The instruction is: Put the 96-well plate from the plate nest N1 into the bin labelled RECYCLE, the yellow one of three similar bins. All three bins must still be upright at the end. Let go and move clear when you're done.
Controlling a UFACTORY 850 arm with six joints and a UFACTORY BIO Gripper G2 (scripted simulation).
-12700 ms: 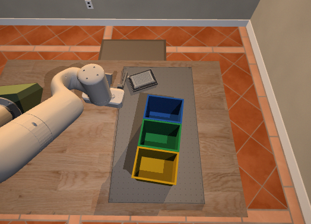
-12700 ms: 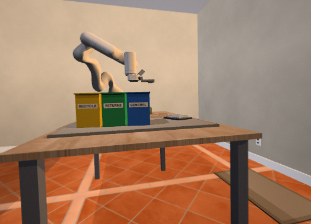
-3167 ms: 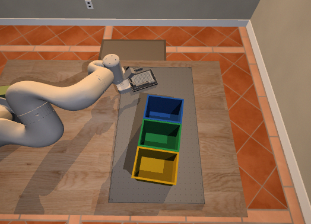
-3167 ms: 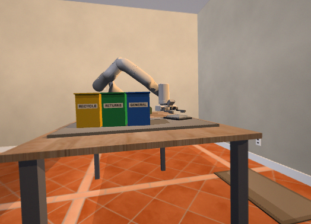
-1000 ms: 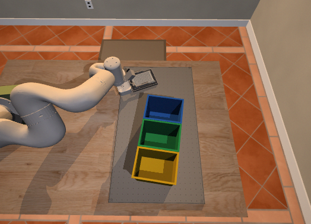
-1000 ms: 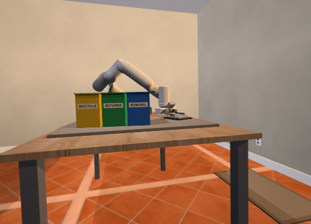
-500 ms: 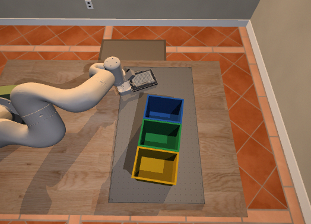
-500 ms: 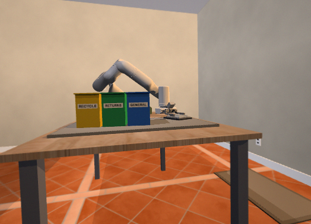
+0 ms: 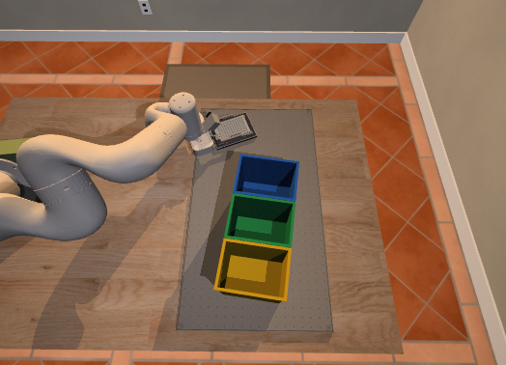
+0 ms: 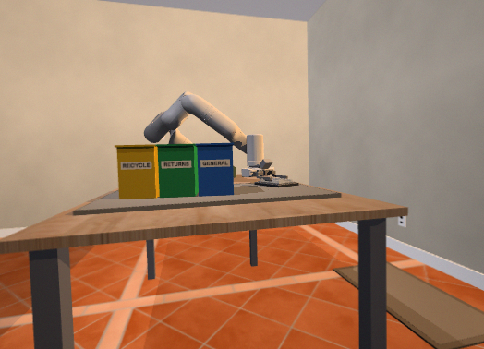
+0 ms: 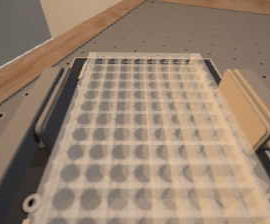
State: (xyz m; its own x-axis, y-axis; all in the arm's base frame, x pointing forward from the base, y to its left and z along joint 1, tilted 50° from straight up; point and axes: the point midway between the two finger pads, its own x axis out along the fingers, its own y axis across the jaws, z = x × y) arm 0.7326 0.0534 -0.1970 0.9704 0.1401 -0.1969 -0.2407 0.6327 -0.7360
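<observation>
Right now my hand is 2 cm above the dark plate nest N1. Round my hand: blue general bin 30 cm to the right, 8 cm ahead, 6 cm above; then grey perforated mat 30 cm to the right, 5 cm ahead, 4 cm below; then clear 96-well plate 1 cm below.
</observation>
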